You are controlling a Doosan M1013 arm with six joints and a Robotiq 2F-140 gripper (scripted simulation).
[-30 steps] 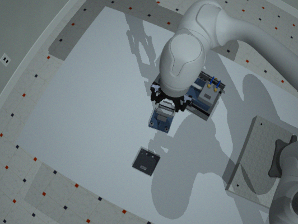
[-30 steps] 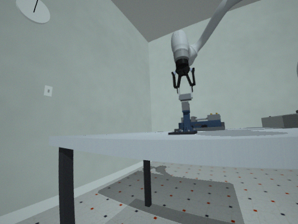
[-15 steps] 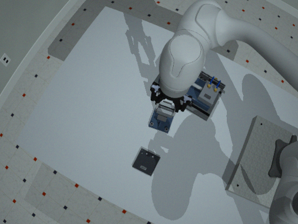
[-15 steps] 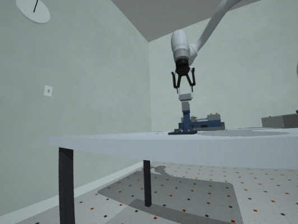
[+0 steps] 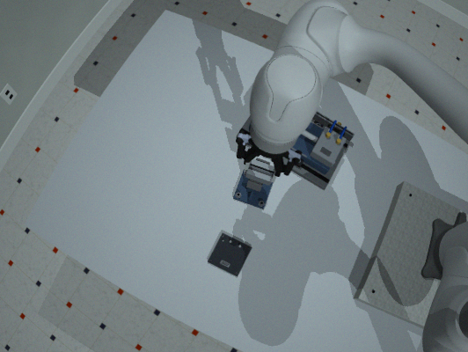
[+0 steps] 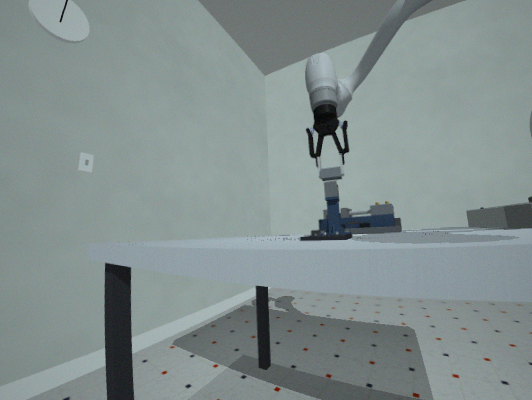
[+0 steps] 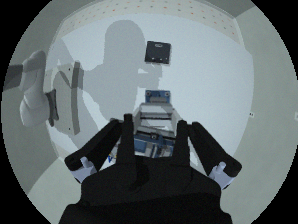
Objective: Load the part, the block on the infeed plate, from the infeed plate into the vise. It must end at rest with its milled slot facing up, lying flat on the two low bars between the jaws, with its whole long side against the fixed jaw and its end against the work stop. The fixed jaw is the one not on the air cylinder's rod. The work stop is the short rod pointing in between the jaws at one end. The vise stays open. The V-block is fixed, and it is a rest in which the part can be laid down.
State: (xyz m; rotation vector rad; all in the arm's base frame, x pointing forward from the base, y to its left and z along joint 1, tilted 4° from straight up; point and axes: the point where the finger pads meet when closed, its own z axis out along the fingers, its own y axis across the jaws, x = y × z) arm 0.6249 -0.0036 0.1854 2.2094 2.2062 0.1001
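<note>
My hand is 20 mm above the part. The rest, counted from my hand: vise: 190 mm to the right, 170 mm below, 60 mm behind; air cylinder: 170 mm to the right, 160 mm behind, 130 mm below.
</note>
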